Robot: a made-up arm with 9 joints.
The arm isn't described. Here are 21 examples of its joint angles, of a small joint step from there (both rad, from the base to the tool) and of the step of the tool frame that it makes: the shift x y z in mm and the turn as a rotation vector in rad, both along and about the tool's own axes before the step.
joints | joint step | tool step
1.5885 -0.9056 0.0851 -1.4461 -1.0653 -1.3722 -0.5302 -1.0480 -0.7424 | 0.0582 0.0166 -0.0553 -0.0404 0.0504 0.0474 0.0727 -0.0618 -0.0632 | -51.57 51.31 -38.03 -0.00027 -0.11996 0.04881
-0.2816 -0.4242 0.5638 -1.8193 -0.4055 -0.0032 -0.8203 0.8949 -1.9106 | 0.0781 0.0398 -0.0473 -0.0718 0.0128 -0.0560 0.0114 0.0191 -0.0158 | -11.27 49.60 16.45 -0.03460 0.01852 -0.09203
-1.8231 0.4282 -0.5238 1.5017 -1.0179 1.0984 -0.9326 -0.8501 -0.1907 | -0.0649 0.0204 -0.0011 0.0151 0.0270 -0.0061 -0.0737 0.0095 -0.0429 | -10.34 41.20 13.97 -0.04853 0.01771 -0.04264
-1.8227 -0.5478 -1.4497 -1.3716 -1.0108 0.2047 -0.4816 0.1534 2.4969 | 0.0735 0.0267 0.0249 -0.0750 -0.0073 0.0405 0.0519 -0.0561 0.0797 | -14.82 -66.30 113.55 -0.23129 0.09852 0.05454
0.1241 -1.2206 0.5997 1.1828 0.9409 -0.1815 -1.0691 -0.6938 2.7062 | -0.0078 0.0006 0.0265 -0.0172 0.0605 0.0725 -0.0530 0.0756 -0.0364 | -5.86 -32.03 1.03 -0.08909 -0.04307 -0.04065
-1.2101 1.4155 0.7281 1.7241 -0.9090 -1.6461 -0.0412 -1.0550 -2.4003 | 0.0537 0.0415 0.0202 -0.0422 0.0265 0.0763 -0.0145 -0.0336 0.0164 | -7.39 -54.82 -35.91 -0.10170 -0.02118 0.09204
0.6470 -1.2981 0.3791 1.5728 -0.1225 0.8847 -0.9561 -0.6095 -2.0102 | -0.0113 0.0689 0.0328 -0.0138 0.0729 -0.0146 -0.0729 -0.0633 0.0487 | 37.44 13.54 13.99 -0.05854 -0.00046 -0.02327
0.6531 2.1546 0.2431 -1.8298 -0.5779 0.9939 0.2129 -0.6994 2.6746 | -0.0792 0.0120 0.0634 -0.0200 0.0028 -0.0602 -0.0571 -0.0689 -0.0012 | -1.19 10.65 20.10 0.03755 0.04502 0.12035
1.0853 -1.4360 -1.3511 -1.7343 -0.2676 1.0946 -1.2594 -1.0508 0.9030 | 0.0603 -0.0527 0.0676 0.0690 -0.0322 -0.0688 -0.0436 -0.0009 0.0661 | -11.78 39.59 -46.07 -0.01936 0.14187 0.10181
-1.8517 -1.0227 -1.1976 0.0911 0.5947 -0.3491 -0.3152 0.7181 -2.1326 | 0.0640 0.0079 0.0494 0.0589 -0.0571 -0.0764 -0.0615 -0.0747 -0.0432 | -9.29 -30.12 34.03 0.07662 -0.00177 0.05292
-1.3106 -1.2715 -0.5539 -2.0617 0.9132 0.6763 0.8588 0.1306 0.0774 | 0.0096 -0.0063 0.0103 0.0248 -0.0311 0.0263 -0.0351 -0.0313 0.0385 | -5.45 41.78 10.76 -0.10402 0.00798 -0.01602
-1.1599 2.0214 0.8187 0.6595 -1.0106 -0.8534 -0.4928 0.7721 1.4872 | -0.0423 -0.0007 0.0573 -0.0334 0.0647 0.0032 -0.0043 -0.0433 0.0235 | 8.52 -7.02 23.96 -0.05993 0.03139 0.04224
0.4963 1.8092 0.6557 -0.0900 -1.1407 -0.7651 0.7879 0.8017 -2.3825 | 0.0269 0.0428 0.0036 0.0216 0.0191 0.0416 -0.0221 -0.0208 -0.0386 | -13.45 41.43 7.81 0.06963 0.02121 -0.06899
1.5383 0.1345 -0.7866 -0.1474 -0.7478 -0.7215 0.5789 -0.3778 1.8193 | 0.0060 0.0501 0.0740 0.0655 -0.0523 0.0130 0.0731 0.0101 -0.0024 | -65.09 56.82 -44.16 0.05127 -0.05125 -0.14495
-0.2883 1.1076 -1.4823 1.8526 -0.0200 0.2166 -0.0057 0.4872 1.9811 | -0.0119 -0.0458 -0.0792 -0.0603 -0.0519 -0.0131 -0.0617 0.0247 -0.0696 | 74.47 -45.69 29.75 0.13337 0.13344 0.08229
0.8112 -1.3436 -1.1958 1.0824 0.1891 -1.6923 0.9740 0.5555 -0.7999 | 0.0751 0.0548 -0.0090 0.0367 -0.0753 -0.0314 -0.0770 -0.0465 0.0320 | -10.06 -29.02 -34.09 0.09725 -0.13127 0.00494
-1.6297 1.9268 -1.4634 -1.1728 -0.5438 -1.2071 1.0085 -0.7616 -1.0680 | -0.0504 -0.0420 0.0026 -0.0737 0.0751 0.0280 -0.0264 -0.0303 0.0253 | 26.43 62.20 -11.47 -0.14222 0.03998 -0.03450
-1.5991 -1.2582 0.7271 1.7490 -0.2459 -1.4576 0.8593 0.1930 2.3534 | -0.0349 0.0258 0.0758 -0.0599 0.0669 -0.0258 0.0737 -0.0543 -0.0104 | 60.32 -32.66 -7.85 0.02422 0.05120 0.10068
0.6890 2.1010 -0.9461 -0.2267 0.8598 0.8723 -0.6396 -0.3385 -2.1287 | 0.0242 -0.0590 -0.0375 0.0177 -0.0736 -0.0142 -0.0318 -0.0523 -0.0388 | 3.11 -40.82 -70.33 0.08241 -0.14091 0.06440
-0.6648 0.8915 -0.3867 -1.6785 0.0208 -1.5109 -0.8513 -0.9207 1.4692 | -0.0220 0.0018 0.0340 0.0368 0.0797 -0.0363 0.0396 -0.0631 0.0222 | 18.50 -2.20 -8.54 -0.06330 0.00024 -0.00559
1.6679 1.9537 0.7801 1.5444 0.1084 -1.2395 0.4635 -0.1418 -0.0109 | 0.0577 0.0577 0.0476 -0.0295 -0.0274 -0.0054 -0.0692 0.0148 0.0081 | 66.75 19.50 52.38 -0.00033 0.12601 -0.05243
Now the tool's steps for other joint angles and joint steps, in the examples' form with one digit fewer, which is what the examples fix.
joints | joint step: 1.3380 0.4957 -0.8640 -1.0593 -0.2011 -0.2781 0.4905 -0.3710 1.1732 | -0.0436 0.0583 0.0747 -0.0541 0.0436 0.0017 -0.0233 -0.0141 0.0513
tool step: 66.1 5.8 91.3 -0.1284 0.0497 0.0673
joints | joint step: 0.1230 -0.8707 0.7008 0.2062 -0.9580 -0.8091 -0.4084 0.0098 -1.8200 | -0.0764 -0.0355 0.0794 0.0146 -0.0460 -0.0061 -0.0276 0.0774 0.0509
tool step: -10.8 -59.4 14.1 -0.1625 0.0811 0.0081
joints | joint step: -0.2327 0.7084 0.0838 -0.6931 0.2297 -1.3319 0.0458 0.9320 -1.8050 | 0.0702 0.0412 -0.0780 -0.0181 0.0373 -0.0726 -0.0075 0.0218 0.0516
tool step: -6.1 55.5 5.9 0.0575 0.0102 -0.0709
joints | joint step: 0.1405 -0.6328 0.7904 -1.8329 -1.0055 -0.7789 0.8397 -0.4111 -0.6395 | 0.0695 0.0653 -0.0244 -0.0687 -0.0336 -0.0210 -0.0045 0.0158 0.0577
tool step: 41.8 -0.3 -3.6 -0.0704 0.0487 0.0191
